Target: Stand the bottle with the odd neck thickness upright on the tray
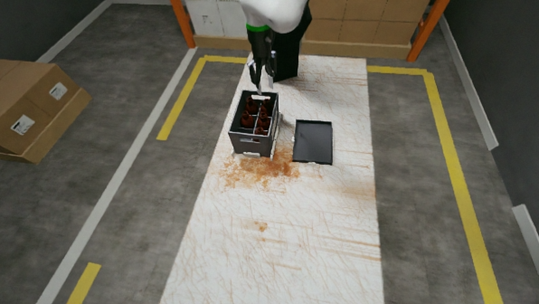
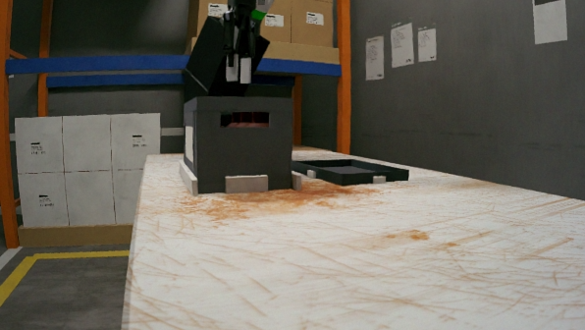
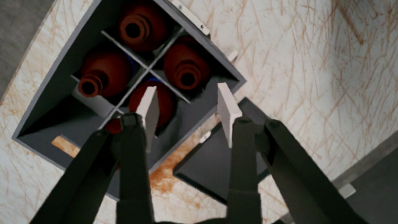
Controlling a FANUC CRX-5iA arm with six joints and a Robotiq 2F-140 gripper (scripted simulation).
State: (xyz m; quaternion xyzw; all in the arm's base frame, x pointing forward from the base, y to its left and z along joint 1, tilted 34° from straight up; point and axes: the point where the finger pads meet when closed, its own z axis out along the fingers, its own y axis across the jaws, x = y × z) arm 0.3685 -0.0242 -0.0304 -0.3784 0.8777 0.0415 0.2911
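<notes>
The grey crate is 17 cm below my hand, 9 cm ahead of it and 3 cm to the right of it. The rest, counted from my hand: dark tray (26 cm to the left, 24 cm below, 7 cm ahead).
</notes>
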